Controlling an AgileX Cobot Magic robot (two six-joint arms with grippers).
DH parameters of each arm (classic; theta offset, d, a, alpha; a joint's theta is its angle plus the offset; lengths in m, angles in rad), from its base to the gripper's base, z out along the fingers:
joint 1: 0 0.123 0 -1.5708
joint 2: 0.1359 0 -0.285 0
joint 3: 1.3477 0 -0.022 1.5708
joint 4: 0 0.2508 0 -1.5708
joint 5: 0 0 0.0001 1.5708
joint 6: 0 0.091 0 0
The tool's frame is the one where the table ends.
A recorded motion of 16 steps. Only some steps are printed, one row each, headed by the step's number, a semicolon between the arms.
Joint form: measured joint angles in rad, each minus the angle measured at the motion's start. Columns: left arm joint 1, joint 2, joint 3, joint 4, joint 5, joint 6; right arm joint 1, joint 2, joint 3, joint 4, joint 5, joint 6.
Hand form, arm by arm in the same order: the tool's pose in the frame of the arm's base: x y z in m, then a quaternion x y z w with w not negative. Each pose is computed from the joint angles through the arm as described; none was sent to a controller.
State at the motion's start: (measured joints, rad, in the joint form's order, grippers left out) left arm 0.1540 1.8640 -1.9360 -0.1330 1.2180 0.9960; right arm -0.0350 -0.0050 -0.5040 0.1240 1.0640 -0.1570
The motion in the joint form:
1: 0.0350 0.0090 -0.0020 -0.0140 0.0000 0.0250; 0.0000 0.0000 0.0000 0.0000 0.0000 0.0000
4: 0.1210 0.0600 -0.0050 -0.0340 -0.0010 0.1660; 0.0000 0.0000 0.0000 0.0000 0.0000 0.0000
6: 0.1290 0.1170 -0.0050 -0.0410 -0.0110 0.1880; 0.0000 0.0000 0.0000 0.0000 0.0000 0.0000
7: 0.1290 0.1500 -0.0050 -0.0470 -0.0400 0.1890; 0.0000 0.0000 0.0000 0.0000 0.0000 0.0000
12: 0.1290 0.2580 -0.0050 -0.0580 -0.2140 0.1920; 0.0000 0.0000 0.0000 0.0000 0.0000 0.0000
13: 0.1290 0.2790 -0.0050 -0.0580 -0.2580 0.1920; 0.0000 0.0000 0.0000 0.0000 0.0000 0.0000
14: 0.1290 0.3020 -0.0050 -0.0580 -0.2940 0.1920; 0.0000 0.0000 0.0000 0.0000 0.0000 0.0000
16: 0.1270 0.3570 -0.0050 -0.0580 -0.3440 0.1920; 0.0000 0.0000 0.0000 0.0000 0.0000 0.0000
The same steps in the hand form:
1: 0.4043 0.0646 0.3621 0.38351 0.88629 0.08161 0.24648; -0.0062 0.0101 0.2786 -0.05459 0.84836 0.01148 0.52648
4: 0.4091 0.1007 0.3421 0.40707 0.88107 0.08660 0.22476; -0.0062 0.0101 0.2786 -0.05459 0.84836 0.01148 0.52648
6: 0.4206 0.1070 0.3182 0.41231 0.88392 0.07235 0.20845; -0.0062 0.0101 0.2786 -0.05459 0.84836 0.01148 0.52648
7: 0.4290 0.1091 0.3048 0.40992 0.88524 0.06928 0.20858; -0.0062 0.0101 0.2786 -0.05459 0.84836 0.01148 0.52648
12: 0.4592 0.1184 0.2621 0.39529 0.88386 0.08960 0.23346; -0.0062 0.0101 0.2786 -0.05459 0.84836 0.01148 0.52648
13: 0.4653 0.1205 0.2539 0.39147 0.88266 0.09784 0.24100; -0.0062 0.0101 0.2786 -0.05459 0.84836 0.01148 0.52648
14: 0.4707 0.1225 0.2443 0.38842 0.88236 0.10281 0.24495; -0.0062 0.0101 0.2786 -0.05459 0.84836 0.01148 0.52648
16: 0.4804 0.1248 0.2194 0.38546 0.88454 0.10246 0.24190; -0.0062 0.0101 0.2786 -0.05459 0.84836 0.01148 0.52648

